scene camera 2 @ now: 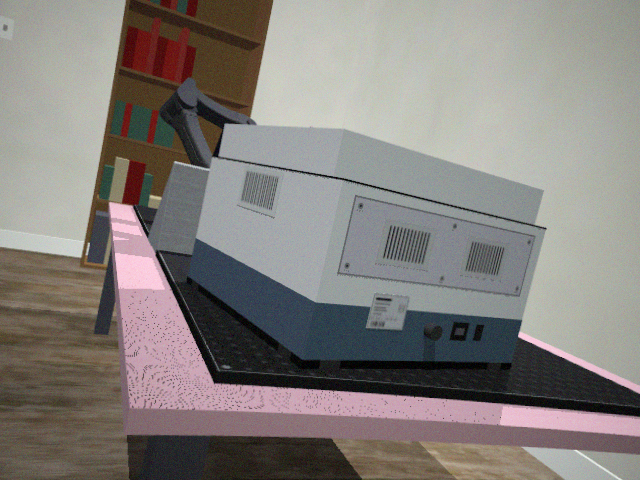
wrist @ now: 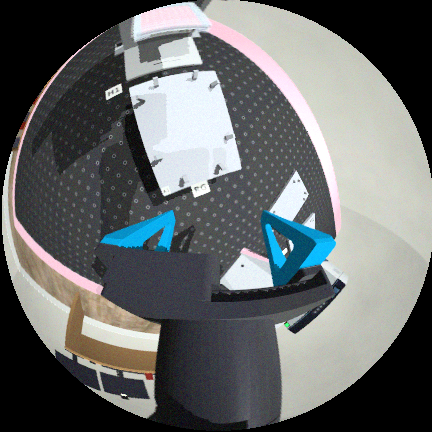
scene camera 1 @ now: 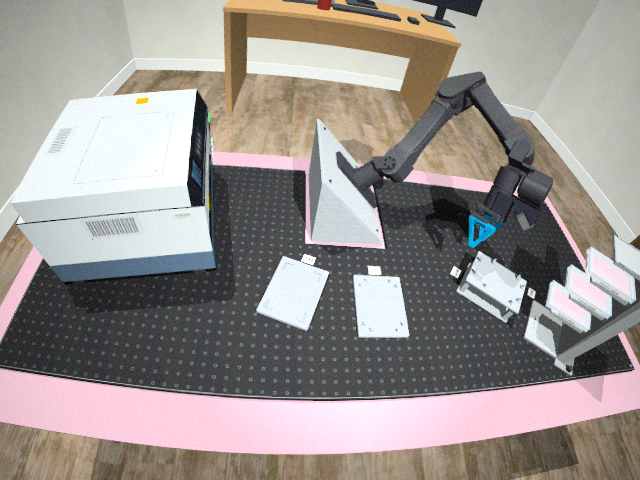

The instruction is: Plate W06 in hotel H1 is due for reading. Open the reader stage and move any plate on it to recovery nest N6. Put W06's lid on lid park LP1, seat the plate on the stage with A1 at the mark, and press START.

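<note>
My gripper is open and empty, its blue fingers above the mat beside a raised white nest with pins; no plate lies on this nest. Hotel H1 stands at the right and holds several pink-topped plates; which is W06 I cannot tell. The reader is at the left; no extended stage shows. A flat white pad with corner marks and a flat white pad with pins are bare; their labels are too small to read.
The wedge-shaped arm mount stands between the reader and the raised nest. A black perforated mat lies on the pink table. A wooden desk is behind the table, and a bookshelf shows in scene camera 2.
</note>
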